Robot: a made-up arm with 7 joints. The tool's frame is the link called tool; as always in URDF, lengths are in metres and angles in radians. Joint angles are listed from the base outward. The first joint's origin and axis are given. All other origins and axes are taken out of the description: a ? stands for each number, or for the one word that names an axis. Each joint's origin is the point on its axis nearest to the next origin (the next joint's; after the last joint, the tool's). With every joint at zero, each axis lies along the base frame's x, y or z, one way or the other. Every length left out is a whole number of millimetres.
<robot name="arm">
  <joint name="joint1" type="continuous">
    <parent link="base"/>
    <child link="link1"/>
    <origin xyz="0 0 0.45" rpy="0 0 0"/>
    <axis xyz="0 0 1"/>
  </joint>
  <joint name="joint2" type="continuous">
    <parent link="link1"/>
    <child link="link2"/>
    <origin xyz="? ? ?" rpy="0 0 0"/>
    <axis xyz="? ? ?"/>
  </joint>
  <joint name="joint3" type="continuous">
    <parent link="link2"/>
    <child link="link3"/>
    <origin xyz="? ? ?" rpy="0 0 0"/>
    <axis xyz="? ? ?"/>
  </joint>
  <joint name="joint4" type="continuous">
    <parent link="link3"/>
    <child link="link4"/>
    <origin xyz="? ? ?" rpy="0 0 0"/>
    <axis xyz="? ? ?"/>
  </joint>
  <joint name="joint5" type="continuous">
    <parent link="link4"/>
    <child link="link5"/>
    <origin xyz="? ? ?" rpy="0 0 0"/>
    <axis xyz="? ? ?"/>
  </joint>
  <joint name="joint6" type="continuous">
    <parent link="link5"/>
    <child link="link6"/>
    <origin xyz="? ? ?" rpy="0 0 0"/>
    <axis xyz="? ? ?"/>
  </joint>
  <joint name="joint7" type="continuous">
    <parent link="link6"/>
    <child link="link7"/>
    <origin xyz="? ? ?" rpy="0 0 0"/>
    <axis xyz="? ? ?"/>
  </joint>
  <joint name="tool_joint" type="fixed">
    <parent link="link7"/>
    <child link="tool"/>
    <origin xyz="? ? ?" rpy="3.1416 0 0"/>
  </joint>
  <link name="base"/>
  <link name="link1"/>
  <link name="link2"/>
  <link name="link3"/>
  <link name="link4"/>
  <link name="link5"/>
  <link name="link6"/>
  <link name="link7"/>
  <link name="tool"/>
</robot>
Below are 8 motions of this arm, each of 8 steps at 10 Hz.
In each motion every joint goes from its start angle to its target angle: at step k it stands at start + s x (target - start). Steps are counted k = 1, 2, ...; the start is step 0. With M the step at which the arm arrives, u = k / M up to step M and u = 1 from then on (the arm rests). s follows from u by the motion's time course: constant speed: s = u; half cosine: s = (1 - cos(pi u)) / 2; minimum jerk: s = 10 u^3 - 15 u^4 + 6 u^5.
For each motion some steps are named. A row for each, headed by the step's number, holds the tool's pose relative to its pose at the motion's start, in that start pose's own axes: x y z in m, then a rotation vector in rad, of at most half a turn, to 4 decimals.
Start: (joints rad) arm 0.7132 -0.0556 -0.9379 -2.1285 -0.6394 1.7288 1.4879
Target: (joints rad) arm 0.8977 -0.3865 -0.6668 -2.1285 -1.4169 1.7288 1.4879
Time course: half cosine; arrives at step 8
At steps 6, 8:
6: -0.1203 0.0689 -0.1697 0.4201 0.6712 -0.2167
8: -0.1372 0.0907 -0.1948 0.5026 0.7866 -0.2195

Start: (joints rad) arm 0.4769 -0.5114 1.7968 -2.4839 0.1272 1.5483 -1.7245
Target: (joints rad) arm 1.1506 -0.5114 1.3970 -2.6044 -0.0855 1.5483 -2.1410
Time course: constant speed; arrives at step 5
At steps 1, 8:
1: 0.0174 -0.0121 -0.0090 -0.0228 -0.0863 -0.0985
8: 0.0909 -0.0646 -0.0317 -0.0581 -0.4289 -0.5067

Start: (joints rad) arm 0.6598 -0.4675 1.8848 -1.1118 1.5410 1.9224 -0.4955
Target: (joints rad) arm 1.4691 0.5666 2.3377 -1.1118 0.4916 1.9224 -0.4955
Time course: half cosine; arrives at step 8
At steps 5, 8:
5: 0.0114 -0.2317 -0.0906 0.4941 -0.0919 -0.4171
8: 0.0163 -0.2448 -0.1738 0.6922 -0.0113 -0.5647

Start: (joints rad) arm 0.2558 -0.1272 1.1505 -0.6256 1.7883 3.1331 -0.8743
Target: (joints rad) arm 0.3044 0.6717 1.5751 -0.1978 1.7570 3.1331 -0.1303
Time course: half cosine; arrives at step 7
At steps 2, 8:
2: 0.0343 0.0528 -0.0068 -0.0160 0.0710 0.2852
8: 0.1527 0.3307 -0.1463 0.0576 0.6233 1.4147

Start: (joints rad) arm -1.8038 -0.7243 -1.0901 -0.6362 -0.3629 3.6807 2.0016
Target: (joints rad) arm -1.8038 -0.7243 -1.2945 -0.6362 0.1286 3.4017 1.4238
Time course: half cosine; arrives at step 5
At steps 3, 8:
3: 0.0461 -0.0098 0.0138 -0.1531 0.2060 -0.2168
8: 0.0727 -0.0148 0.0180 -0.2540 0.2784 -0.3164

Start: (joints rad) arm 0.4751 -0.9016 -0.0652 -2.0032 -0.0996 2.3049 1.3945
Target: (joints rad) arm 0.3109 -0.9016 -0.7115 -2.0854 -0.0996 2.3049 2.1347
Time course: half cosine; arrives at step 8
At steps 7, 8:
7: 0.3042 0.2081 -0.0195 -0.0462 0.3280 1.3649
8: 0.3126 0.2199 -0.0232 -0.0417 0.3415 1.4191

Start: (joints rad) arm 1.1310 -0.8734 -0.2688 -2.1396 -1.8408 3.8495 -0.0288
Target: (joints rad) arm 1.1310 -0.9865 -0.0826 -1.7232 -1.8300 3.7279 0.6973
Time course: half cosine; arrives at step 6
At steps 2, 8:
2: 0.0162 0.0429 -0.0089 -0.0986 -0.0169 0.0819
8: 0.0906 0.1581 -0.0622 -0.4240 0.0631 0.3500

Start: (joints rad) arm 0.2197 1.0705 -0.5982 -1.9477 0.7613 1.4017 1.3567
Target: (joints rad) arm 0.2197 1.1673 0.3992 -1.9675 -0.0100 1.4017 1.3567
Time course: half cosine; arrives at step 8
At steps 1, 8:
1: -0.0121 -0.0055 0.0157 -0.0360 0.0417 -0.0148
8: -0.2419 0.0845 0.4431 -0.7197 1.0975 -0.6557

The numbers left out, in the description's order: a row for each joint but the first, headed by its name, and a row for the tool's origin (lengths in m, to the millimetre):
joint2: xyz 0 0 0, axis 0 1 0
joint3: xyz 0 0 0.207, axis 0 0 1
joint4: xyz 0.05 0 0, axis 0 -1 0
joint5: xyz -0.086 0 0.398, axis 0 0 1
joint6: xyz 0 0 0, axis 0 -1 0
joint7: xyz 0.106 0 0, axis 0 0 -1
tool: xyz 0 0 0

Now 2 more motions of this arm.
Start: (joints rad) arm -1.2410 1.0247 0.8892 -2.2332 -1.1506 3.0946 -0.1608
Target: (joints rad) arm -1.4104 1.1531 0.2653 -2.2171 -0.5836 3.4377 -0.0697
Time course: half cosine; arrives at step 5
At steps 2, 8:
2: -0.1167 0.0588 -0.0057 -0.0866 -0.0238 0.4289
8: -0.3598 0.0690 -0.0607 -0.4169 -0.0983 1.1815

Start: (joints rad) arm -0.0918 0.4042 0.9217 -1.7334 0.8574 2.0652 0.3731
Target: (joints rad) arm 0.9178 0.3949 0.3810 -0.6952 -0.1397 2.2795 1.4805
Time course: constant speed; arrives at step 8
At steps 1, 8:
1: -0.0269 -0.0583 -0.0061 -0.0593 0.0932 -0.0253
8: -0.4354 -0.2981 -0.0566 0.3289 0.7732 -0.2281

